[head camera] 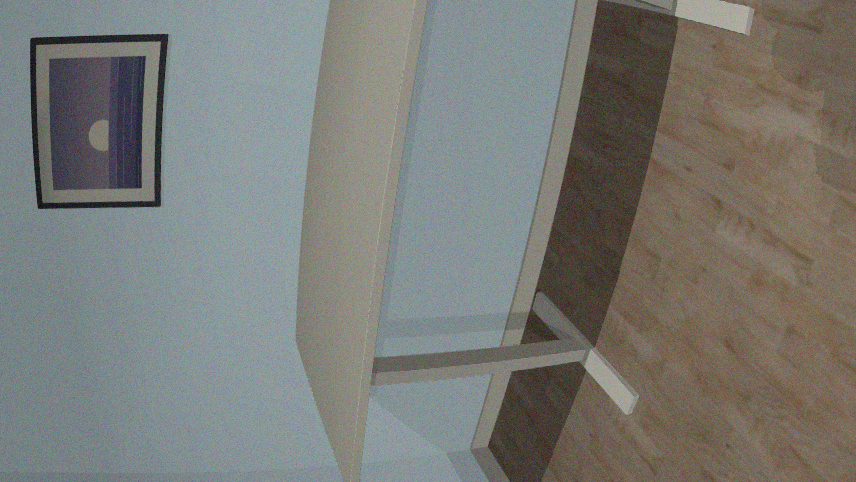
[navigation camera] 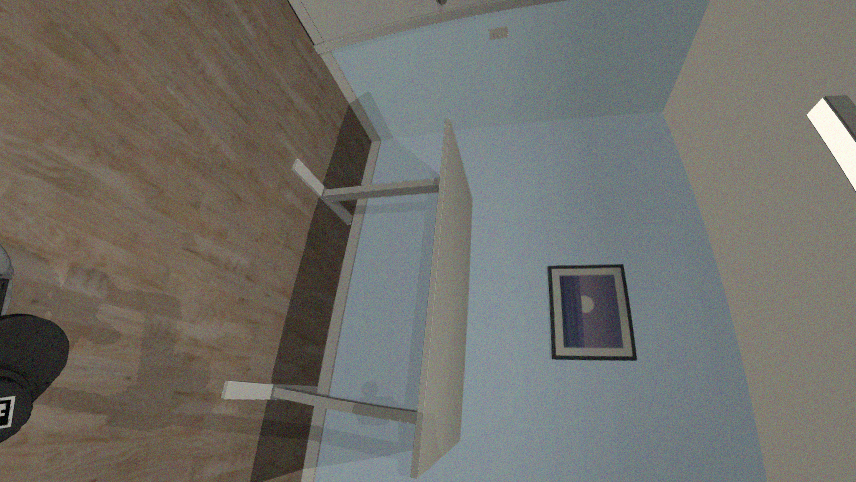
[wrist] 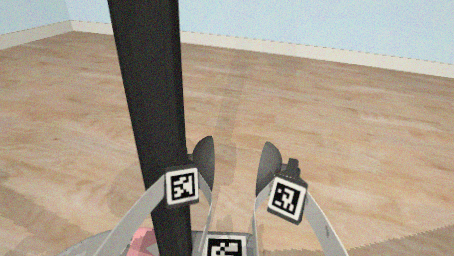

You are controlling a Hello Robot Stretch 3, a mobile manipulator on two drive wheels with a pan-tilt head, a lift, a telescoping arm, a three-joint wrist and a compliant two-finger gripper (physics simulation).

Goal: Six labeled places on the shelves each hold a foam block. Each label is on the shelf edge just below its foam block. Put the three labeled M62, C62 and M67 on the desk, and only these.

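Places are measured from the robot's base along level axes (x back, y down, z right), in centimetres.
Where they show: gripper, fingertip midpoint: [wrist: 237, 157].
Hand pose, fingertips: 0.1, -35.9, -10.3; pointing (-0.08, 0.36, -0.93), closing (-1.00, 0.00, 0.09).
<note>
After its pixels a point has its place, as x, y, z.
The desk [head camera: 353, 179] {135.0, -95.0, 15.9} [navigation camera: 452, 287] {142.3, -95.0, 14.9} has a pale beige top and light legs with feet on the wood floor, and stands along the blue wall. It appears turned on its side in the head and navigation views. In both views no foam block shows on its top. My gripper [wrist: 237, 157] {0.1, -35.9, -10.3} is open in the wrist view, its two dark fingertips apart with floor visible between them. Part of a dark finger pad also shows at the left edge of the navigation view. The shelves, the labels and the foam blocks do not show in these views.
A framed moon picture [head camera: 98, 122] {188.4, -164.6, 4.2} [navigation camera: 591, 312] {188.2, -166.2, 3.5} hangs on the wall above the desk. The desk's feet [head camera: 611, 382] [navigation camera: 248, 390] stick out over the floor. The dark mast [wrist: 150, 100] {6.7, -39.9, -11.6} stands beside the gripper. A pale door [navigation camera: 371, 14] {120.8, -48.0, 176.6} shows at the top of the navigation view.
</note>
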